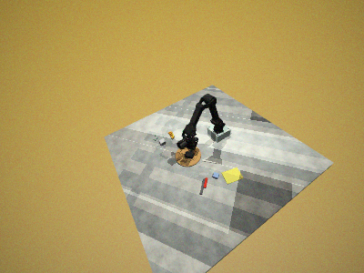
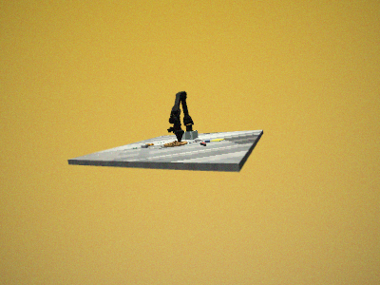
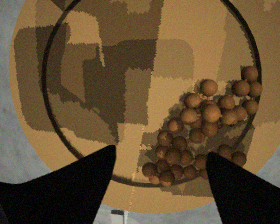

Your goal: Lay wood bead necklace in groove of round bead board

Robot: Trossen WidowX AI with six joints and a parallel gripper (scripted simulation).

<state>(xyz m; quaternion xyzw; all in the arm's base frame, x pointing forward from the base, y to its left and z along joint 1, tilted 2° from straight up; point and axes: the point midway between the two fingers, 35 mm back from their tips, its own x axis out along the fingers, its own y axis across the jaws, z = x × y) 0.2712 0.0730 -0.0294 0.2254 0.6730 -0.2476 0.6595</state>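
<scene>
Right now the round bead board is 40 mm ahead of my gripper tip, 10 mm to the right of it and 10 mm below it. Also, from my gripper tip: thin grey stick (110 mm to the left, 90 mm behind, 20 mm below); red-handled tool (260 mm to the left, 40 mm ahead, 20 mm below); small blue block (240 mm to the left, 70 mm behind, 10 mm below).
</scene>
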